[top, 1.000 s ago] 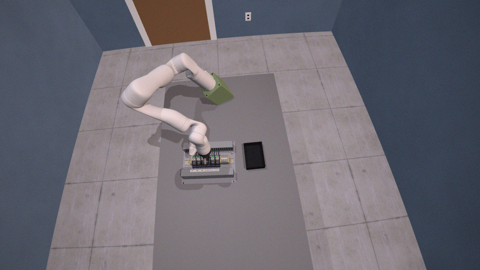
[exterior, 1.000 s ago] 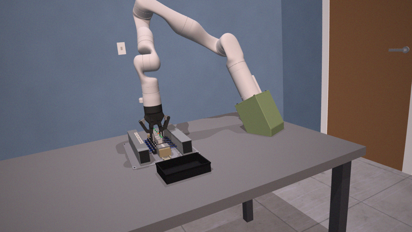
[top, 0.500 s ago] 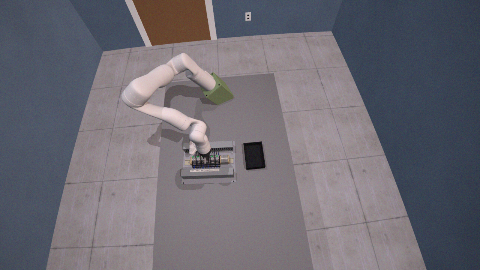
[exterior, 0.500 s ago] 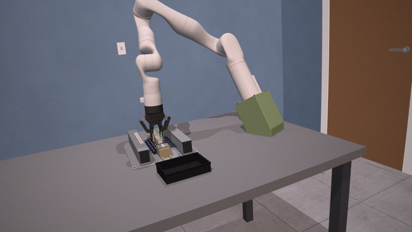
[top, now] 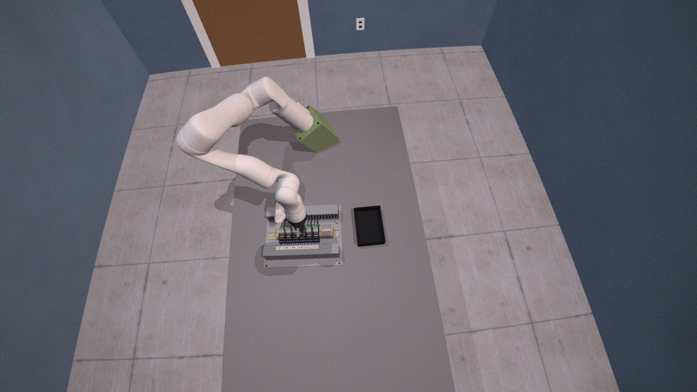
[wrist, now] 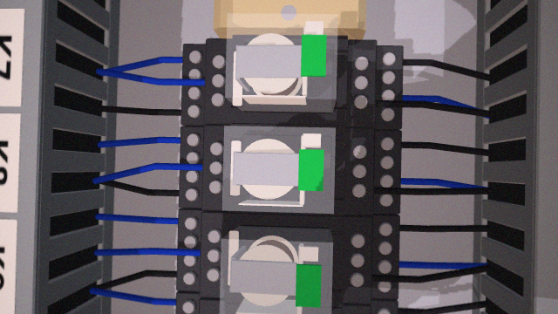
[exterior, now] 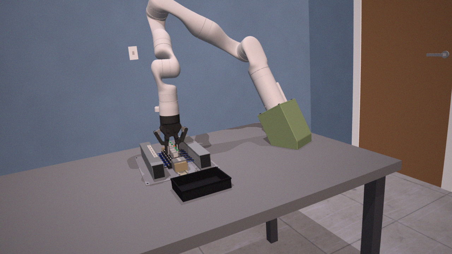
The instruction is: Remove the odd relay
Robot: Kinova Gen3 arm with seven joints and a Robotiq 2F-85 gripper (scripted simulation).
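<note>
Right now the relay is 10 mm below my hand. Round my hand: black parts tray 280 mm to the left, 40 mm below, 10 mm behind; relay panel 20 mm below.
</note>
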